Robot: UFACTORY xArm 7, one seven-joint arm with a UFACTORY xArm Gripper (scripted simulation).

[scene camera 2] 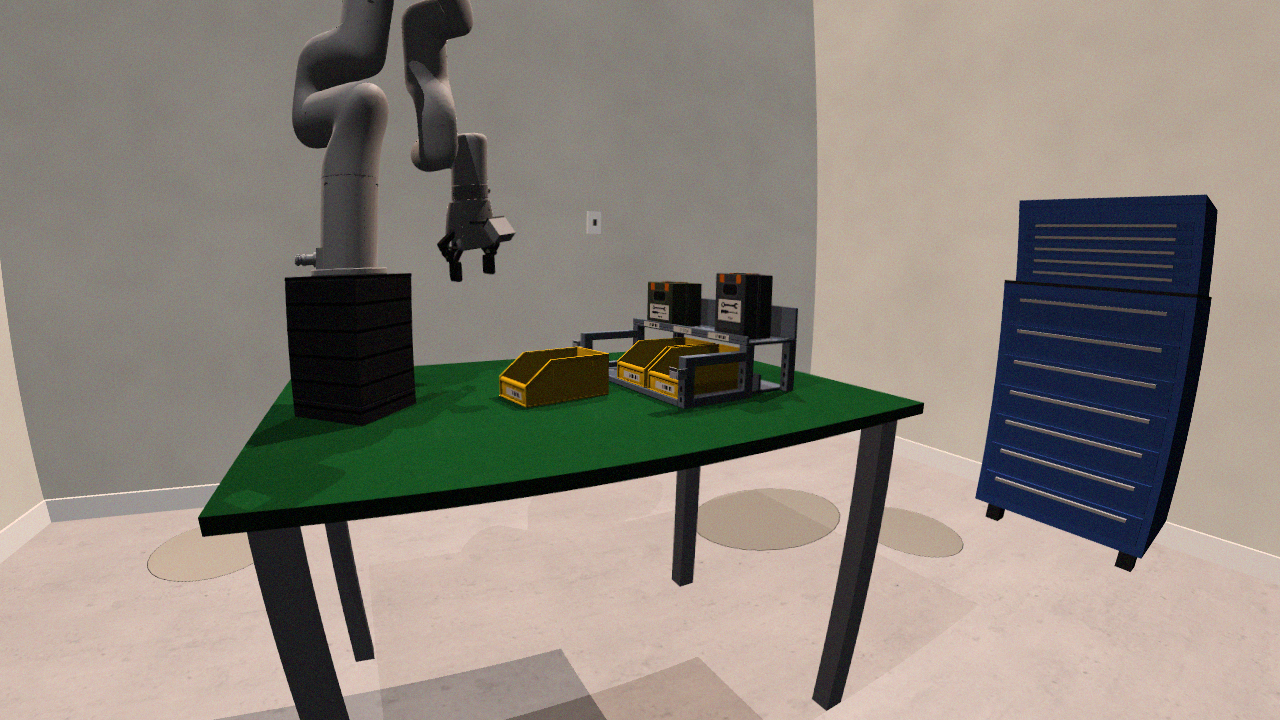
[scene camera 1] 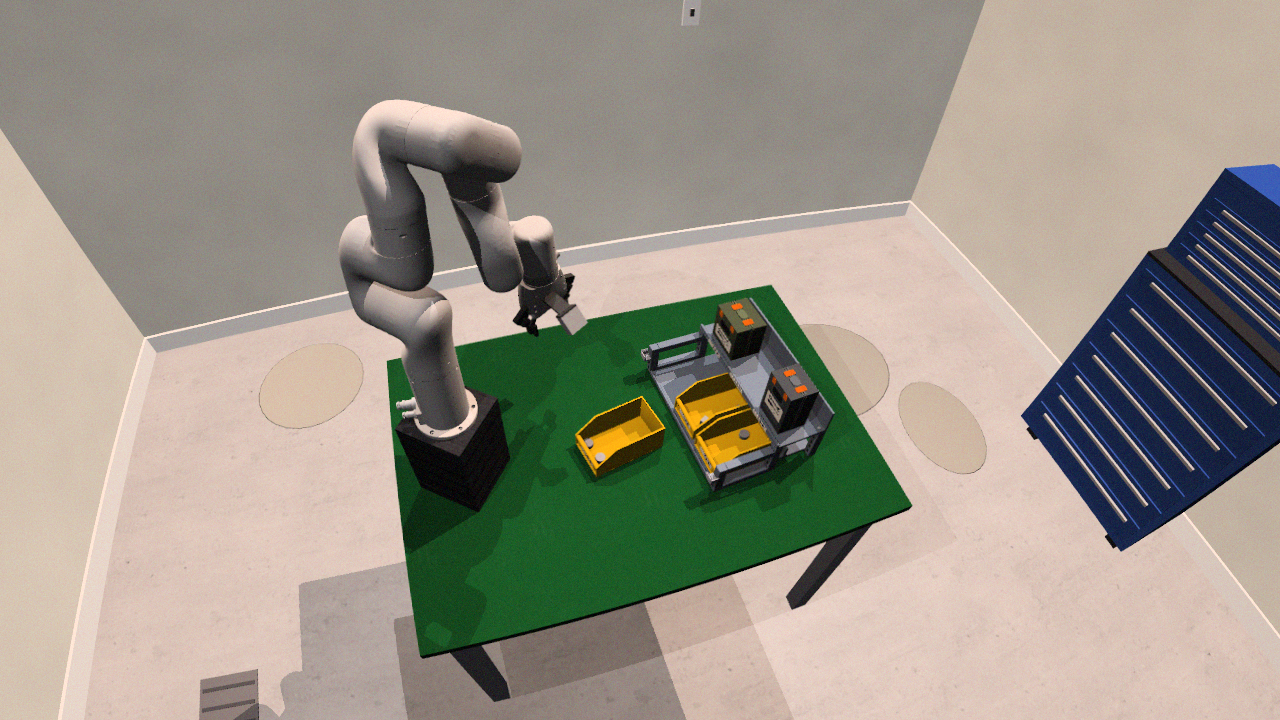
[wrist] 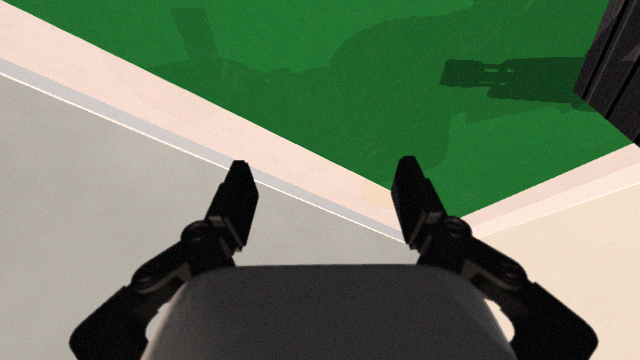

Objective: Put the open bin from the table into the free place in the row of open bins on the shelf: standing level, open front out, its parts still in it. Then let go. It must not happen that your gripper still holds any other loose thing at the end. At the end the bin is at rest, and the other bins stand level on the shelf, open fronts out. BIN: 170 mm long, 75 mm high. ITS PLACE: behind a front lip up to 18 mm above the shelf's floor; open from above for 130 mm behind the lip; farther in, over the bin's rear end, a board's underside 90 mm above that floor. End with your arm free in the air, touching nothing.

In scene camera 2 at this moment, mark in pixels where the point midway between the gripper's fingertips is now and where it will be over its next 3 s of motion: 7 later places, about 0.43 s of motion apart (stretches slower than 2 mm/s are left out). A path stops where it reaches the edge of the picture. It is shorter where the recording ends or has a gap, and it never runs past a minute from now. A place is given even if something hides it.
My gripper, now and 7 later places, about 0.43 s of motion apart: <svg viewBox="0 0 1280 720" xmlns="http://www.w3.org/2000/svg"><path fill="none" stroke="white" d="M473 277L490 276L507 276L522 275L535 276L551 276L570 275L582 275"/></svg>
